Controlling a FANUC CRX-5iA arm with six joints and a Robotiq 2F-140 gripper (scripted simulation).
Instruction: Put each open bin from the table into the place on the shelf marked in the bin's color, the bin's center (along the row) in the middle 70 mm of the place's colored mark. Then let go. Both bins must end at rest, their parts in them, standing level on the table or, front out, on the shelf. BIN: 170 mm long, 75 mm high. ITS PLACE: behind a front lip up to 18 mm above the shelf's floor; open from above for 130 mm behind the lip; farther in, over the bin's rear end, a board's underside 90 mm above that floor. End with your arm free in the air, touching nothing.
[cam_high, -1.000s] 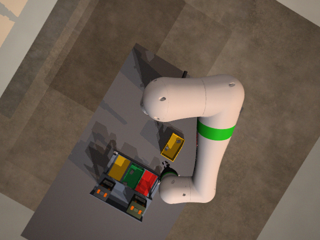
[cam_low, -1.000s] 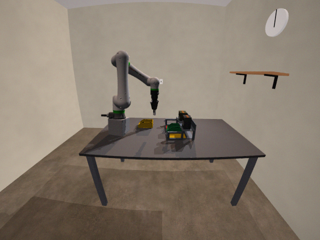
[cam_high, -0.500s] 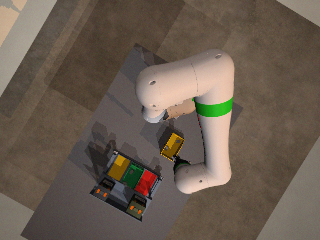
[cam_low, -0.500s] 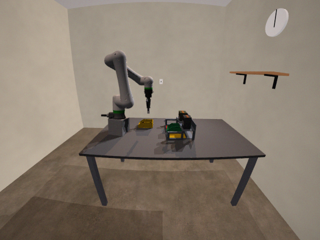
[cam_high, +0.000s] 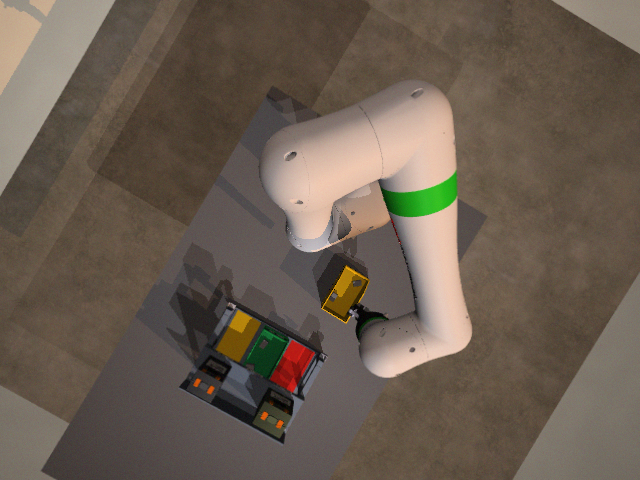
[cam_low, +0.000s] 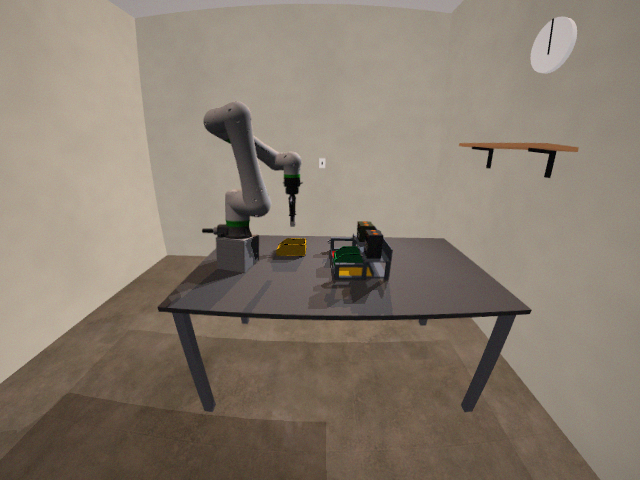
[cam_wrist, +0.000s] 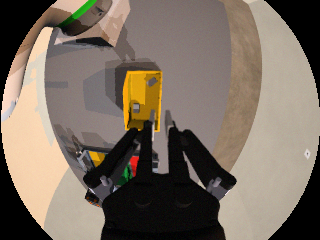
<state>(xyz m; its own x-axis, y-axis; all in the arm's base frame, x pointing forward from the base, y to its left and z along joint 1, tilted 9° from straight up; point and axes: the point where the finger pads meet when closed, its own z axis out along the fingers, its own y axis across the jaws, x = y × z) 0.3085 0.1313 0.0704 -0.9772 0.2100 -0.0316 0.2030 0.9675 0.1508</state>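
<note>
Right now the yellow bin is 15 cm below my hand, 5 cm to the right of it and 1 cm behind it. Round my hand: green bin (29 cm ahead, 24 cm to the right, 14 cm below); yellow-marked place (36 cm to the right, 27 cm ahead, 18 cm below); red mark (31 cm ahead, 18 cm below, 14 cm to the right).
</note>
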